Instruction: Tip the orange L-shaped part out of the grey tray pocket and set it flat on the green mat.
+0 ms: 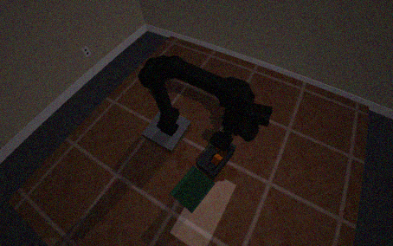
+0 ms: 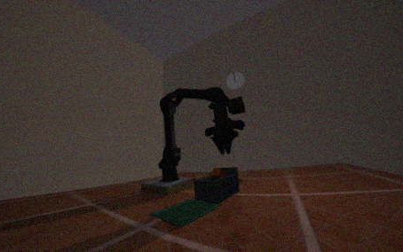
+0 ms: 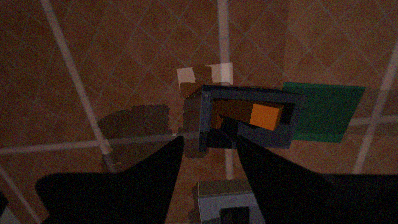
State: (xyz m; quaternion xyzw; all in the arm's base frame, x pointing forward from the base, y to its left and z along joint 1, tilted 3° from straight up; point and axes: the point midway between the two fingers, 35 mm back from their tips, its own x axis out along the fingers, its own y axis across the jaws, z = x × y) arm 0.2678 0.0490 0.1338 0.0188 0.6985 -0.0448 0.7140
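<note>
Now: the orange L-shaped part 10 cm below my gripper tip, 4 cm to the right of it and 1 cm behind it. The rest, counted from my gripper tip: green mat (22 cm to the right, 16 cm below, 4 cm behind).
</note>
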